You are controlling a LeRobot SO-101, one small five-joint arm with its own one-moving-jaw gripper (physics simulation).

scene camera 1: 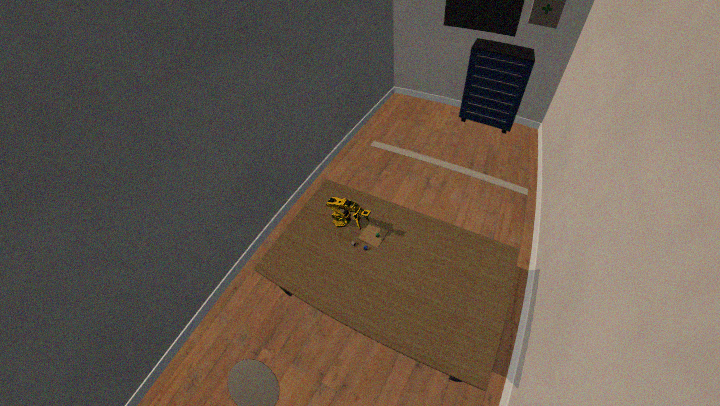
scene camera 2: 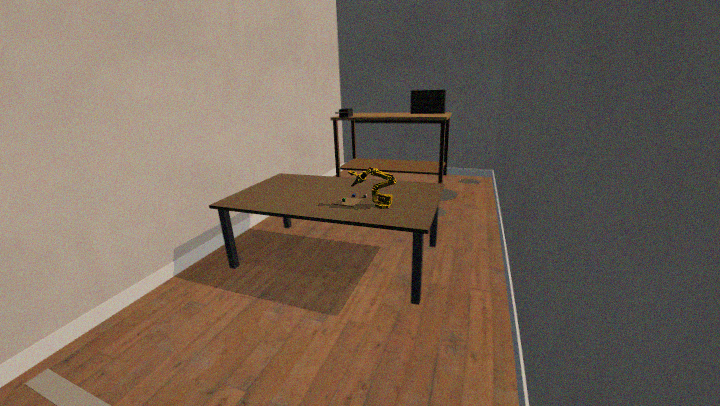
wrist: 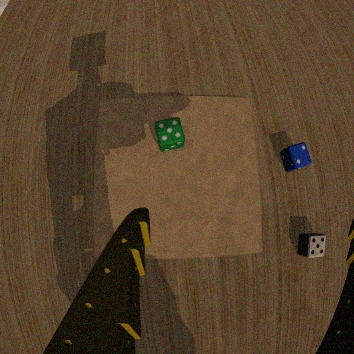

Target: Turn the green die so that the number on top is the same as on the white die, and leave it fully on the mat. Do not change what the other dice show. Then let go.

In view: a green die [wrist: 169, 132] and a tan mat [wrist: 203, 199].
